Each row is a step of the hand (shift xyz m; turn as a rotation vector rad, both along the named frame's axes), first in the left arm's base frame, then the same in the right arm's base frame.
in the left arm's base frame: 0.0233 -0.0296 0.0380 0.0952 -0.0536 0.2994
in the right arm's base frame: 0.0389 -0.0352 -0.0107 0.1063 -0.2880 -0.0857
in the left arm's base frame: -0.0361 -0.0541 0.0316 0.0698 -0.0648 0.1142
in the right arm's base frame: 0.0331 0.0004 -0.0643 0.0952 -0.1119 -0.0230
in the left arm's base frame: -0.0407 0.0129 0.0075 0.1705 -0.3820 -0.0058
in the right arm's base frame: -0.0297 0.0063 -0.0309 0.4168 0.0348 -0.0080
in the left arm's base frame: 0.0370 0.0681 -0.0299 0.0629 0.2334 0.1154
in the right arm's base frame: -0.0450 -0.0058 0.0696 -0.1726 -0.1863 0.0851
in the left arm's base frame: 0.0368 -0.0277 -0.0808 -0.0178 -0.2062 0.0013
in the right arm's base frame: 0.0373 0.0636 0.0567 0.1750 0.0586 -0.0937
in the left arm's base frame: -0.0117 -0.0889 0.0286 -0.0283 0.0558 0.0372
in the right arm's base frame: 0.0750 0.0022 -0.0568 -0.0606 -0.0358 -0.0186
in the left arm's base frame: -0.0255 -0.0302 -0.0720 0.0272 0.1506 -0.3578
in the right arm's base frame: 0.0115 0.0813 0.0020 -0.1393 0.2659 0.2476
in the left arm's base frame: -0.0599 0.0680 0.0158 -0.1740 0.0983 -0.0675
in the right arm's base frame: -0.0870 -0.0074 -0.0290 -0.1703 0.1037 -0.0689
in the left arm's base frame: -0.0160 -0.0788 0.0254 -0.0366 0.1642 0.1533
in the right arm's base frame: 0.0639 0.0041 -0.0548 -0.1548 -0.1624 -0.0383
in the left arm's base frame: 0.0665 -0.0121 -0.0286 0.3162 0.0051 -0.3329
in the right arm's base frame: 0.0397 0.0018 0.0617 0.1233 0.1660 0.4099
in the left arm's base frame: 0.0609 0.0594 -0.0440 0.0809 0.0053 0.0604
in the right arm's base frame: -0.0271 -0.0007 0.0919 0.0354 -0.0868 0.0379
